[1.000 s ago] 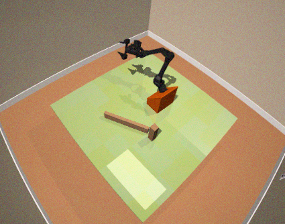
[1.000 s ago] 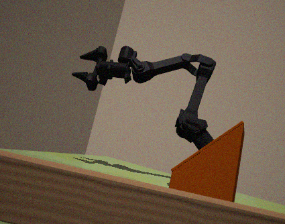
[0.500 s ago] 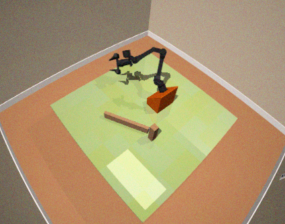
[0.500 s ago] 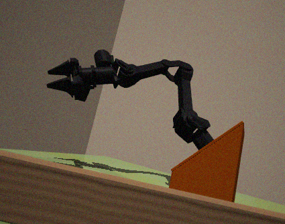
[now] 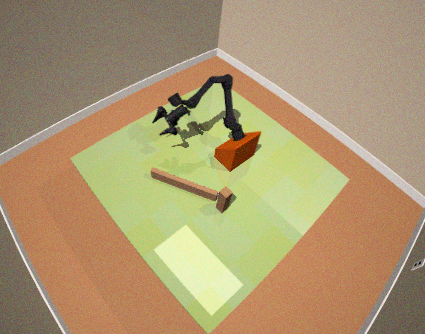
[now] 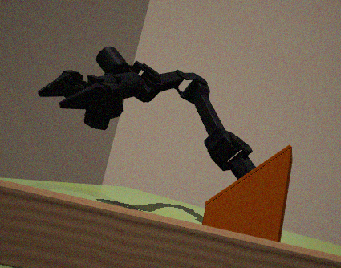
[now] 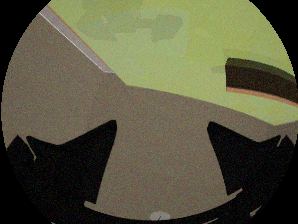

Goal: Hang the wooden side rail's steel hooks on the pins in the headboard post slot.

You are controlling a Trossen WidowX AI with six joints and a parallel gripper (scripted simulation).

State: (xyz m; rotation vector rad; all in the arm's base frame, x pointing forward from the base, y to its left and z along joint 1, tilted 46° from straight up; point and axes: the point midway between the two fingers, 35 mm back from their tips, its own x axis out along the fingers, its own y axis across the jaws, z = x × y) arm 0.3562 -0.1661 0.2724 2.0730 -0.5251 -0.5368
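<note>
Right now the headboard post is 550 mm to the left of my gripper tip, 110 mm below it and 40 mm behind it.
</note>
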